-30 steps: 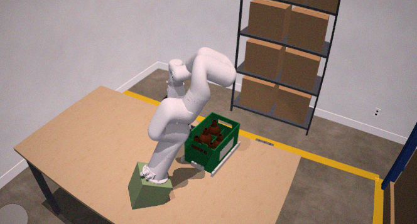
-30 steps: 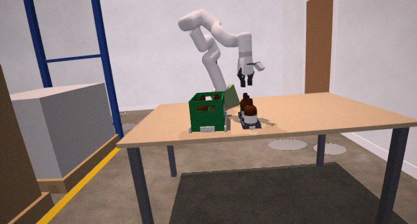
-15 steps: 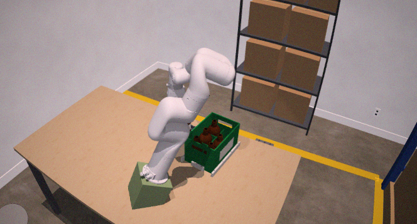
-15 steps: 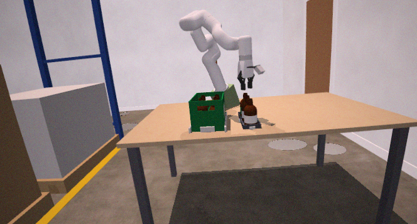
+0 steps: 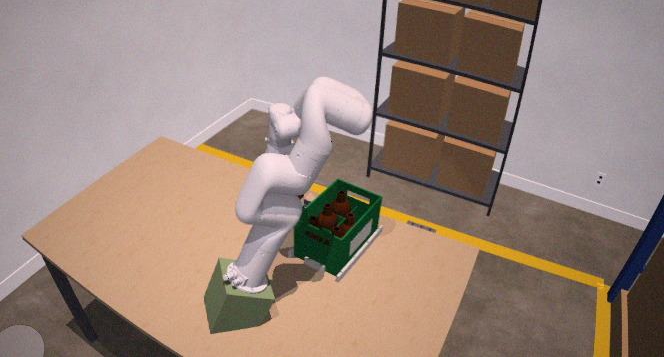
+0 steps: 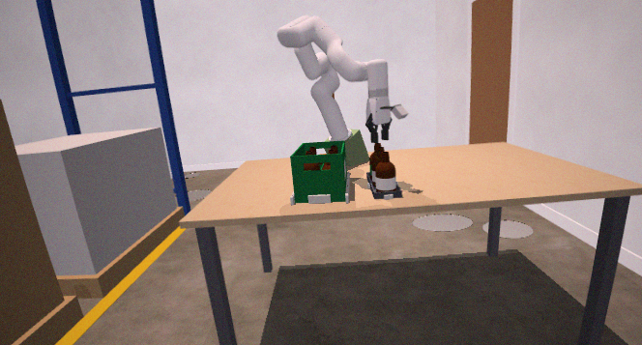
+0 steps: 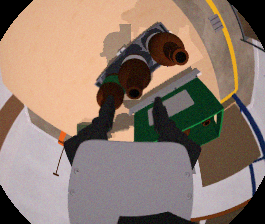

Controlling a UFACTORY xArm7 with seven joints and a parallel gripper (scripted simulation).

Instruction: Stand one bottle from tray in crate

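The dark tray is 190 mm below my hand. The rest, counted from my hand: green crate (230 mm to the right, 120 mm below, 30 mm ahead).
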